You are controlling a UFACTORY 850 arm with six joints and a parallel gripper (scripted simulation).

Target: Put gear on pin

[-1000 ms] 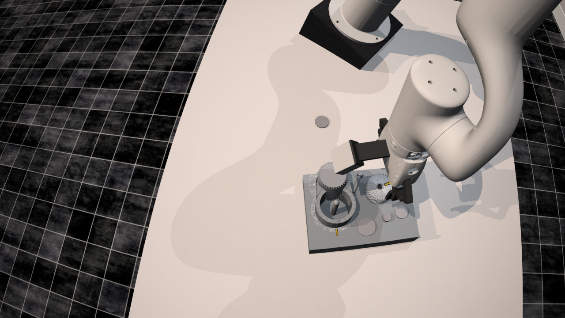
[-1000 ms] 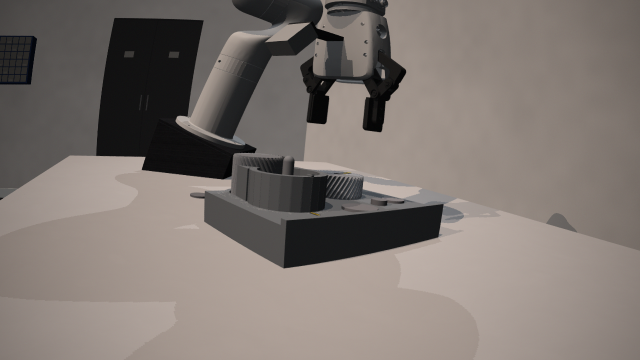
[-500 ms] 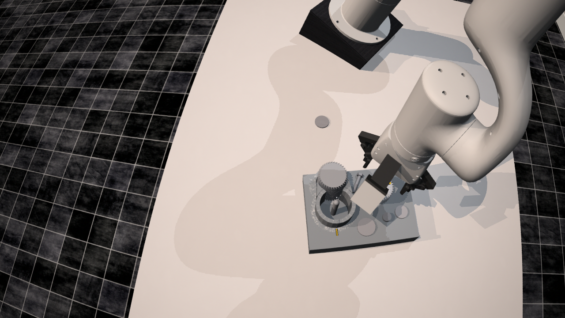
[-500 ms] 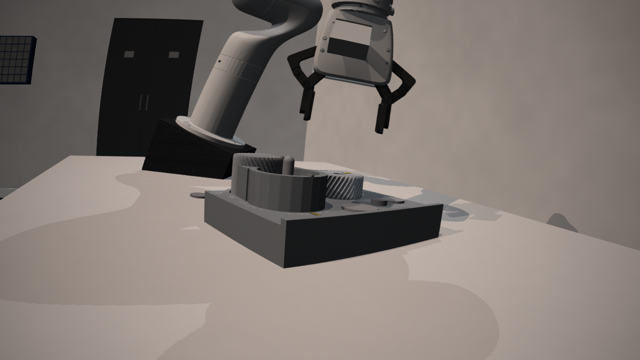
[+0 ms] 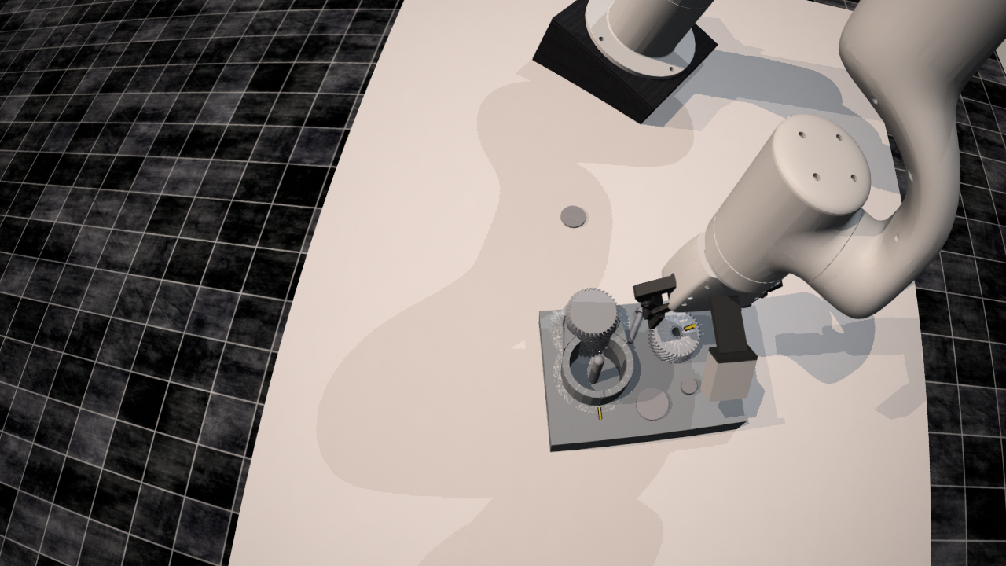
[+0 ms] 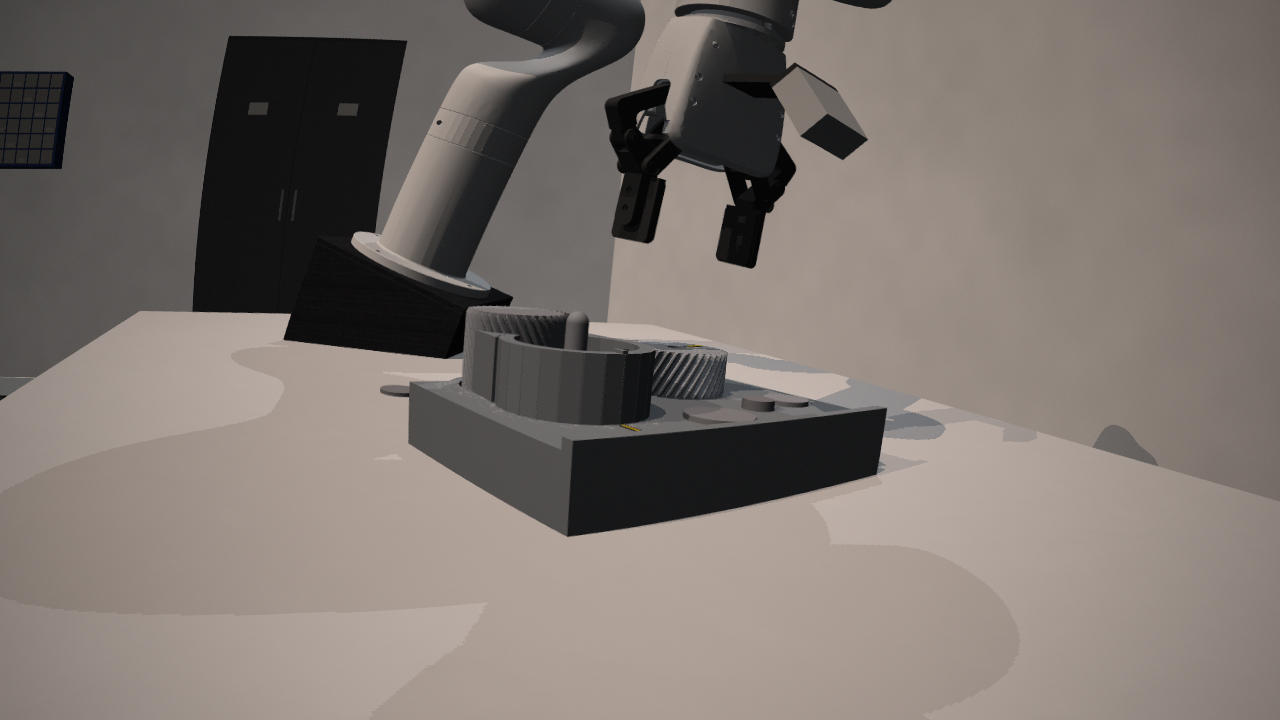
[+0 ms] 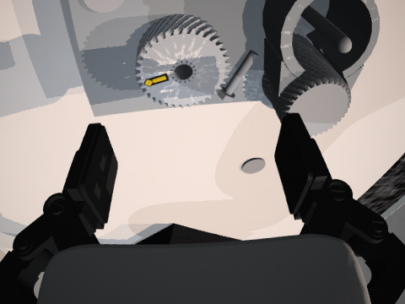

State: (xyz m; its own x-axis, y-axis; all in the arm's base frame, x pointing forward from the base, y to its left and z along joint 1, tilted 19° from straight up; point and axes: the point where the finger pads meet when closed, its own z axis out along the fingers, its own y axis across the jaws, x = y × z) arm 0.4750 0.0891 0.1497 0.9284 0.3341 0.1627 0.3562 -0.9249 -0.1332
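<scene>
Right now the gear is 8 cm below my hand. From my hand the other things lie so: small bolt (9 cm below, 5 cm to the right, 1 cm behind); small disc (16 cm to the right, 16 cm behind, 13 cm below).
</scene>
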